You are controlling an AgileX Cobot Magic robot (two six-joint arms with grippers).
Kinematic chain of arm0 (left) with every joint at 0, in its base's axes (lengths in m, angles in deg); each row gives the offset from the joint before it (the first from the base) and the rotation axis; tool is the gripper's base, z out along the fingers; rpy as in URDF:
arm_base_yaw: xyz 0 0 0.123 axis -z
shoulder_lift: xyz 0 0 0 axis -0.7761 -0.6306 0
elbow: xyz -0.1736 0.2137 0.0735 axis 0.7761 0.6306 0
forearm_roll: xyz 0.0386 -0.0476 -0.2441 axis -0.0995 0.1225 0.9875
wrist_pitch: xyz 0 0 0 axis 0.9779 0.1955 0.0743
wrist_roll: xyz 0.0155 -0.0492 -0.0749 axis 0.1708 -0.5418 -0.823
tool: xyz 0 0 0 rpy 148.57 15.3 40.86
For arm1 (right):
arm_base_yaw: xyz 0 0 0.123 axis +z
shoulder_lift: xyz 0 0 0 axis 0.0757 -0.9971 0
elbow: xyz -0.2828 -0.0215 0.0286 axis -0.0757 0.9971 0
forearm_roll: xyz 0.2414 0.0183 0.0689 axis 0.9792 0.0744 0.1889
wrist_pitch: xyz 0 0 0 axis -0.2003 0.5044 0.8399
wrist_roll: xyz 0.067 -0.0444 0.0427 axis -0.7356 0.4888 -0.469
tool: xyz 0 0 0 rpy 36.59 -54.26 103.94
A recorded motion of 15 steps. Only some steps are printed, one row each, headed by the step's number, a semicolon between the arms.
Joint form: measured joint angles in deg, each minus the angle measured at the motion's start. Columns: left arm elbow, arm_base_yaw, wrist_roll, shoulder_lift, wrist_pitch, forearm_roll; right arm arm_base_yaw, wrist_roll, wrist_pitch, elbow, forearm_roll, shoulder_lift.
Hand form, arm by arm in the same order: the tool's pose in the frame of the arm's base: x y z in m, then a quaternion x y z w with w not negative. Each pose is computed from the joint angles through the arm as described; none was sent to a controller.
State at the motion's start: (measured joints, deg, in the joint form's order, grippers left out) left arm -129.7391 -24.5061 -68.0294 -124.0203 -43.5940 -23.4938; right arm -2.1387 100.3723 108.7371 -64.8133 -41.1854 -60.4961
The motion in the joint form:
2: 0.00 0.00 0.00 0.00 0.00 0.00; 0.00 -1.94 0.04 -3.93 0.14 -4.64
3: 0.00 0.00 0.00 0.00 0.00 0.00; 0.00 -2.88 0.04 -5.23 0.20 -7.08
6: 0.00 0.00 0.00 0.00 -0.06 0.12; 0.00 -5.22 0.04 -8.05 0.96 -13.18
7: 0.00 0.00 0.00 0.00 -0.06 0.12; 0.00 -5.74 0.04 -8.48 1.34 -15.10
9: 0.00 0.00 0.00 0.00 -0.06 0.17; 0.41 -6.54 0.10 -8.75 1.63 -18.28
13: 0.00 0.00 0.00 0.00 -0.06 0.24; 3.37 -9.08 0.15 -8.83 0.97 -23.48
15: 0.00 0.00 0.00 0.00 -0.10 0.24; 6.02 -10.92 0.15 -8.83 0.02 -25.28
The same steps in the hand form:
2: 0.2923 -0.2198 0.0566 0.45943 0.61655 -0.39521 0.50259; 0.1941 0.0334 0.4058 -0.12164 0.93408 0.12363 0.31213
3: 0.2923 -0.2198 0.0566 0.45943 0.61655 -0.39521 0.50259; 0.2059 0.0340 0.4038 -0.11279 0.93806 0.12747 0.30177
6: 0.2924 -0.2198 0.0568 0.45850 0.61668 -0.39521 0.50328; 0.2352 0.0362 0.3948 -0.08937 0.94755 0.14172 0.27218
7: 0.2924 -0.2198 0.0568 0.45850 0.61668 -0.39521 0.50328; 0.2442 0.0371 0.3890 -0.08294 0.95098 0.14683 0.25923
9: 0.2925 -0.2198 0.0568 0.45817 0.61686 -0.39509 0.50347; 0.2584 0.0399 0.3765 -0.07592 0.95739 0.15294 0.23291
13: 0.2926 -0.2198 0.0568 0.45770 0.61711 -0.39491 0.50372; 0.2779 0.0544 0.3519 -0.07419 0.96777 0.15758 0.18189
15: 0.2926 -0.2198 0.0569 0.45761 0.61690 -0.39511 0.50389; 0.2822 0.0669 0.3425 -0.08054 0.97131 0.15562 0.16081

